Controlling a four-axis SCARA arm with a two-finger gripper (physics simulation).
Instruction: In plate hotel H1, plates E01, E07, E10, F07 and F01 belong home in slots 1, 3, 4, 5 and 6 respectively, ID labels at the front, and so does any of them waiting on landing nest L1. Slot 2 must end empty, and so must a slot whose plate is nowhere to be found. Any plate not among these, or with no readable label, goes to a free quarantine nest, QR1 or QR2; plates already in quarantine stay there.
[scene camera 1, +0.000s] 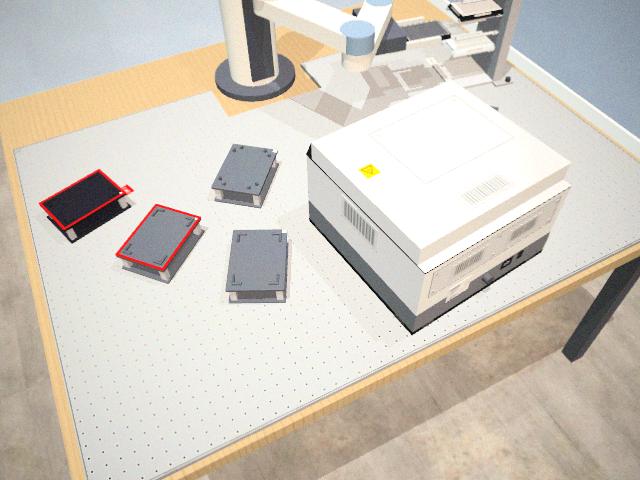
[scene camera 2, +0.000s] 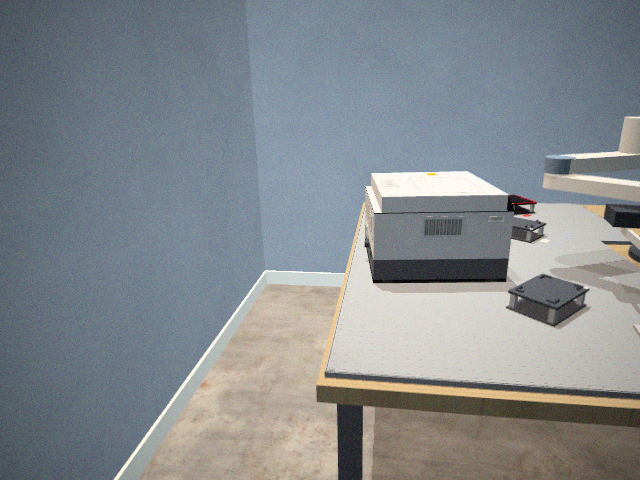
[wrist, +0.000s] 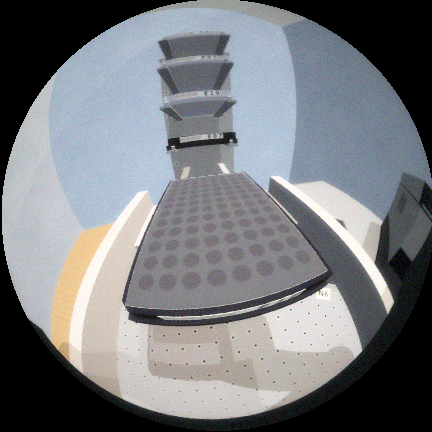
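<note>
My gripper is shut on a dark grey well plate, held level in front of the hotel's lower part; its front label cannot be read. Hotel H1 shows the black plate E07, with E10 above it and two higher plates whose labels are too small to read. Below E07 a pale pair of ledges shows; the held plate hides what is lower. Two red-edged nests, one black and one grey, stand at the left; their labels are unreadable.
Two dark nests stand between the red-edged ones and a large white instrument. Another nest stands nearer in scene camera 2. A label N6 lies below the held plate. The arm's column stands behind.
</note>
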